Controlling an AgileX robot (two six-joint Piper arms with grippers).
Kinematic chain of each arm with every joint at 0, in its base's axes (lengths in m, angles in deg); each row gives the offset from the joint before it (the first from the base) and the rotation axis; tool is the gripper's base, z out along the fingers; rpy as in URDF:
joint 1: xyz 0 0 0.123 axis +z
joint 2: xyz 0 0 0 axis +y
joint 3: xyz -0.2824 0 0.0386 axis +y
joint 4: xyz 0.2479 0 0.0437 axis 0.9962 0 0.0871
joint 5: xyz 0 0 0 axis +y
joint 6: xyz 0.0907 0 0.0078 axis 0.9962 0 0.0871
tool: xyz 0 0 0 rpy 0 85 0
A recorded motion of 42 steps. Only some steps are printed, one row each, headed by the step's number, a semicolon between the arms.
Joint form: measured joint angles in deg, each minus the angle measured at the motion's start. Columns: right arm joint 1, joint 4, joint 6, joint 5, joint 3, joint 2; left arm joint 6, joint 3, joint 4, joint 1, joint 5, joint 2.
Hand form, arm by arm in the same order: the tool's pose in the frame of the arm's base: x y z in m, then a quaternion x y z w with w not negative. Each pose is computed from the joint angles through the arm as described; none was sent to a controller.
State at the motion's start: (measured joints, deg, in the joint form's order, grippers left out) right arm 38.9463 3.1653 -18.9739 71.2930 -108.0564 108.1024; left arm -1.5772 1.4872 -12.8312 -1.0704 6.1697 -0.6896
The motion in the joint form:
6: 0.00 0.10 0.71 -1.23 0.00 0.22; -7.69 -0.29 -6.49 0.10 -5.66 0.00
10: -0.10 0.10 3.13 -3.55 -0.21 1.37; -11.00 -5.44 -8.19 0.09 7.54 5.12
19: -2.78 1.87 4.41 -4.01 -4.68 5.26; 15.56 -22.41 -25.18 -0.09 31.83 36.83
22: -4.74 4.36 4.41 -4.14 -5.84 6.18; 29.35 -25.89 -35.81 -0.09 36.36 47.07
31: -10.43 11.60 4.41 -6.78 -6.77 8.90; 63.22 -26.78 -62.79 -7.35 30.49 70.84
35: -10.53 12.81 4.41 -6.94 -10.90 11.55; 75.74 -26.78 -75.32 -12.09 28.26 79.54
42: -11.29 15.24 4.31 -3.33 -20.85 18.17; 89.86 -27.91 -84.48 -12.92 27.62 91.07
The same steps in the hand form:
6: 0.3169 0.2624 0.3389 -0.46422 0.85913 0.06612 0.20501; 0.0562 -0.0013 0.2059 -0.16173 0.66247 -0.18754 0.70697
10: 0.3234 0.2666 0.3331 -0.44329 0.86715 0.07249 0.21516; 0.0593 -0.0088 0.2117 -0.18203 0.73406 -0.22198 0.61543
19: 0.3485 0.2639 0.3271 -0.40974 0.88061 0.08645 0.22172; 0.1073 -0.0368 0.2416 -0.05041 0.89780 -0.23943 0.36618
22: 0.3588 0.2572 0.3265 -0.39073 0.88715 0.10425 0.22232; 0.1306 -0.0489 0.2433 0.00697 0.90617 -0.28390 0.31339
31: 0.3897 0.2356 0.3138 -0.32956 0.90371 0.15452 0.22543; 0.1845 -0.0806 0.2007 0.08563 0.89813 -0.33507 0.27160
35: 0.3998 0.2420 0.3142 -0.32652 0.89959 0.16642 0.23756; 0.1967 -0.0989 0.1767 0.09816 0.89753 -0.34617 0.25491
42: 0.4200 0.2502 0.3080 -0.32575 0.89712 0.18625 0.23317; 0.2140 -0.1052 0.1402 0.11653 0.90786 -0.33036 0.23040

